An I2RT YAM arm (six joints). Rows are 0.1 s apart.
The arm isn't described. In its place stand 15 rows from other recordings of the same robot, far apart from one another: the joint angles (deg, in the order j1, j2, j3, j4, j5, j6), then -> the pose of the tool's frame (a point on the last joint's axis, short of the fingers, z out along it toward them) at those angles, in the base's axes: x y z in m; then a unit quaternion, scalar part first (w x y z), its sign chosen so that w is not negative.
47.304 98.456 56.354 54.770 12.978 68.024 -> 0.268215 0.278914 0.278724 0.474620 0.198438 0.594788 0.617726
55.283 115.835 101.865 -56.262 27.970 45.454 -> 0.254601 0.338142 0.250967 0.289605 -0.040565 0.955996 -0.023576
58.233 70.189 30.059 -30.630 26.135 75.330 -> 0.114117 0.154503 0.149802 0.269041 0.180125 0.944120 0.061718
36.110 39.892 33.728 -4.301 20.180 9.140 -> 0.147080 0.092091 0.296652 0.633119 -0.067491 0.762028 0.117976
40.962 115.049 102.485 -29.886 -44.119 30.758 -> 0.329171 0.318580 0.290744 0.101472 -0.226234 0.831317 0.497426
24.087 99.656 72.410 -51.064 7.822 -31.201 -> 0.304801 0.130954 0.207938 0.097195 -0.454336 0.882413 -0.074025
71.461 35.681 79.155 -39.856 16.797 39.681 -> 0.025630 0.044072 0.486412 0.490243 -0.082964 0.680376 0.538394
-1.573 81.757 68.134 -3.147 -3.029 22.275 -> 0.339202 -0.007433 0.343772 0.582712 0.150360 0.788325 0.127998
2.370 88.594 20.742 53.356 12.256 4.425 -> 0.266869 0.003482 0.145889 0.612679 0.079444 0.784852 -0.048179
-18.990 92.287 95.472 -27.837 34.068 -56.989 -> 0.339477 -0.137915 0.407644 0.255034 -0.112490 0.812469 -0.512053
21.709 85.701 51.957 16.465 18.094 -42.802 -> 0.320193 0.115578 0.258526 0.552420 -0.345602 0.722307 -0.231654
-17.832 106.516 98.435 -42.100 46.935 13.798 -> 0.381391 -0.150007 0.316065 0.298997 0.365526 0.792856 -0.385189
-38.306 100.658 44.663 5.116 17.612 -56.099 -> 0.247323 -0.209092 0.119667 0.118938 -0.093369 0.927905 -0.340776
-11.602 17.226 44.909 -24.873 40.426 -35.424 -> 0.052073 -0.034258 0.363592 0.528149 0.111288 0.684803 -0.489611
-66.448 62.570 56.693 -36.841 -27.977 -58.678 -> 0.105497 -0.200231 0.310890 0.375825 -0.036484 0.893434 -0.243311
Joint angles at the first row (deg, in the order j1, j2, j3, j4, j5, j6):
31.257 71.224 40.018 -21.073 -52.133 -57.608
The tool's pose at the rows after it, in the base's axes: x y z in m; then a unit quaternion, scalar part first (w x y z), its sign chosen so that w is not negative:
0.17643 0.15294 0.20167 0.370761 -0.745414 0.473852 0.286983
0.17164 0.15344 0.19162 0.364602 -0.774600 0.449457 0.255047
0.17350 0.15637 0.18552 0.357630 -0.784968 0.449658 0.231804
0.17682 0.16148 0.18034 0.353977 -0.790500 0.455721 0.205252
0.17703 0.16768 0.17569 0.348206 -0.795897 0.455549 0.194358
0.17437 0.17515 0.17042 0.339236 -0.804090 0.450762 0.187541
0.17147 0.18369 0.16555 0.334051 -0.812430 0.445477 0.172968
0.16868 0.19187 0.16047 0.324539 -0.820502 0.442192 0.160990
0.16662 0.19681 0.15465 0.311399 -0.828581 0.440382 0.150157
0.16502 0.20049 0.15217 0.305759 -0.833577 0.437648 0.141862
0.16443 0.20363 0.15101 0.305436 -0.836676 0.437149 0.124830
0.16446 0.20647 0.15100 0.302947 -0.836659 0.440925 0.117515
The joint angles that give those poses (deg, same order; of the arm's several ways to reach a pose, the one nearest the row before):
34.598 71.396 38.633 -21.357 -46.244 -64.773
35.724 71.713 37.104 -21.291 -43.159 -70.195
36.386 73.115 36.915 -20.222 -40.159 -71.416
37.330 74.769 36.913 -17.987 -36.505 -71.172
38.708 76.268 36.958 -16.488 -34.457 -70.821
40.673 77.716 36.915 -15.361 -32.632 -70.601
42.916 79.115 36.831 -13.548 -29.939 -70.214
44.996 80.765 37.076 -12.529 -27.462 -69.875
46.353 82.315 37.253 -12.338 -25.408 -70.124
47.347 83.107 37.439 -12.096 -23.993 -70.224
48.194 83.553 37.525 -11.329 -21.722 -70.202
48.760 84.013 37.981 -11.310 -20.455 -69.610

